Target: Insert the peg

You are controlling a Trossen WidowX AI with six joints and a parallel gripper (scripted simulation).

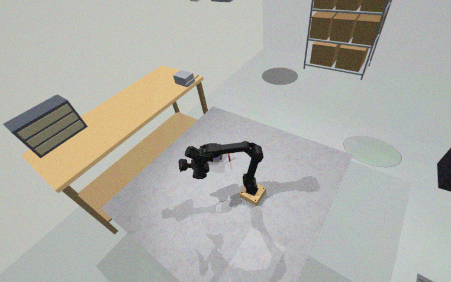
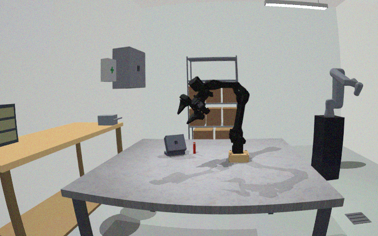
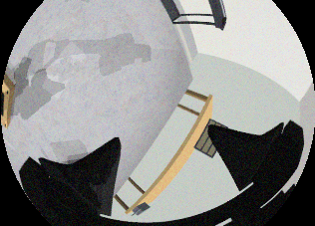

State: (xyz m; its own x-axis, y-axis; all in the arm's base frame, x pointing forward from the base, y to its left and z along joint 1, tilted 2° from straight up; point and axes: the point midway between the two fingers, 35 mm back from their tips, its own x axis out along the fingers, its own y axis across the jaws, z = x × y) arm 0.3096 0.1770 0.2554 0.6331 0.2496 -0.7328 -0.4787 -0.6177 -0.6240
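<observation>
The red peg lies 5 cm behind my gripper tip, 37 cm to the right of it and 23 cm below it. From my gripper tip the other things lie so: sloped panel 8 cm ahead, 34 cm to the right, 21 cm below.
</observation>
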